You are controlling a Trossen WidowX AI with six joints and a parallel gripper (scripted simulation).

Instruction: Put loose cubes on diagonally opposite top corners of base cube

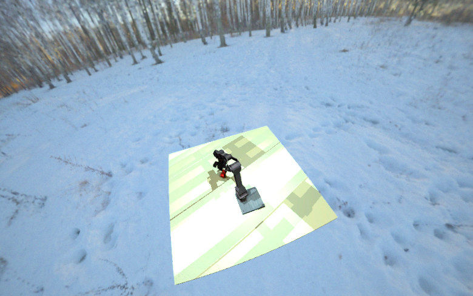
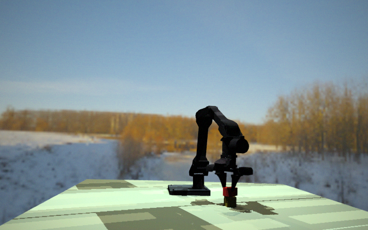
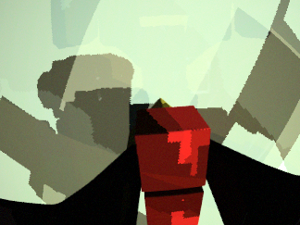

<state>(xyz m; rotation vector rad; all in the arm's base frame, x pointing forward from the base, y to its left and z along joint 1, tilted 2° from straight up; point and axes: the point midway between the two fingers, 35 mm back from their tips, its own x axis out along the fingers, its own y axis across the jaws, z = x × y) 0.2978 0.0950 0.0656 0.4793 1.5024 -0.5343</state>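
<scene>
The yellow base cube lies 10 mm behind my gripper tip, 10 mm to the left of it and 40 mm below it.
</scene>
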